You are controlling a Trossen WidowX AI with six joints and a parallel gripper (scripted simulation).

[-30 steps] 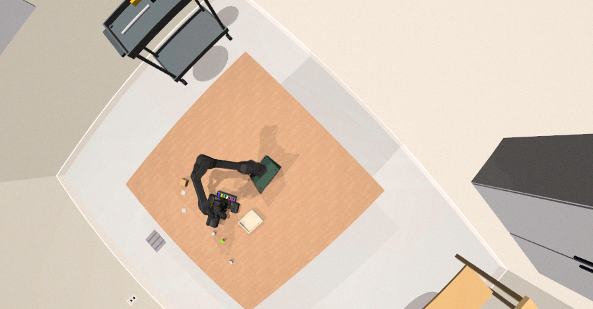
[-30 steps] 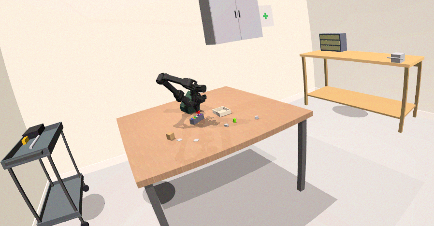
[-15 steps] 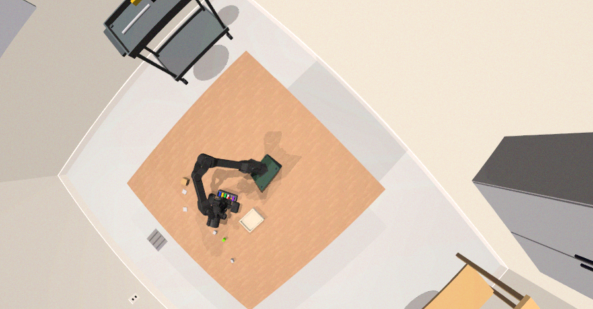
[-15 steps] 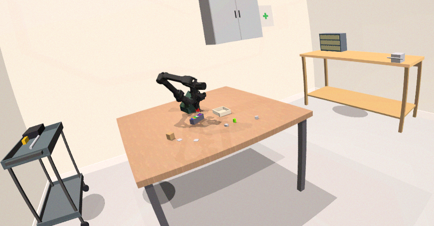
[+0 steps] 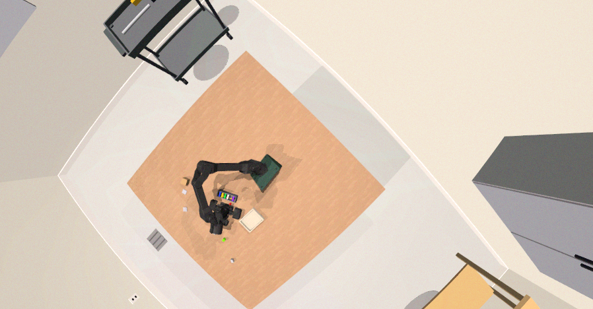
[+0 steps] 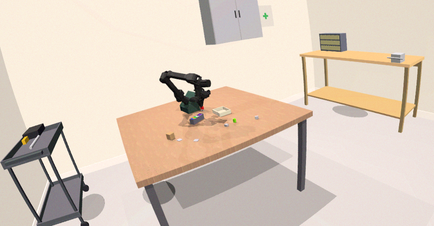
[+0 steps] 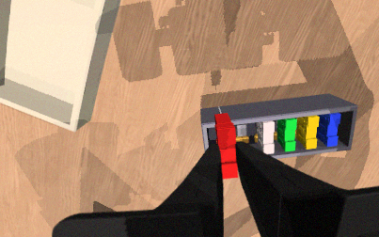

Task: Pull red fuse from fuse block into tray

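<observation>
The tray lies 16 cm to the left of my gripper tip, 10 cm below it and 2 cm behind it. From my gripper tip the other things lie so: red fuse (1 cm below).
</observation>
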